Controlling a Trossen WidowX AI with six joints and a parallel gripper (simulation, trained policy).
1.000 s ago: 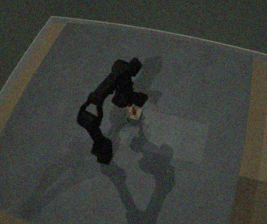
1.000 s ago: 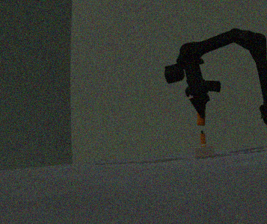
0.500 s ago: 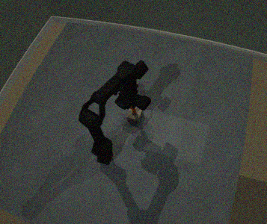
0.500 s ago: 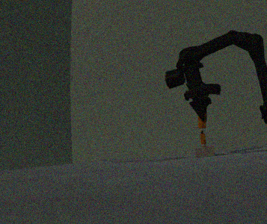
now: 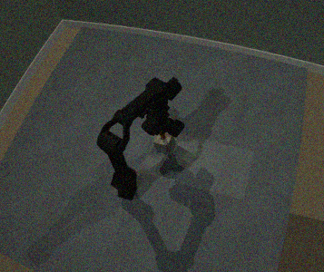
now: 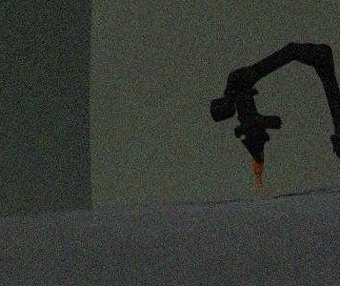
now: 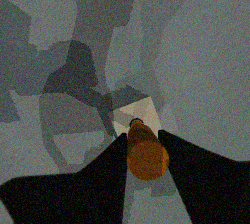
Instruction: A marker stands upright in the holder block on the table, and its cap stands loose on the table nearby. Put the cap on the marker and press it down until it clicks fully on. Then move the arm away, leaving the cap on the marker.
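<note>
Right now my gripper tip is 1 cm short of the orange marker and 3 cm above it. Also, from my gripper tip: pale holder block (1 cm ahead, 8 cm below); orange cap (1 cm ahead).
</note>
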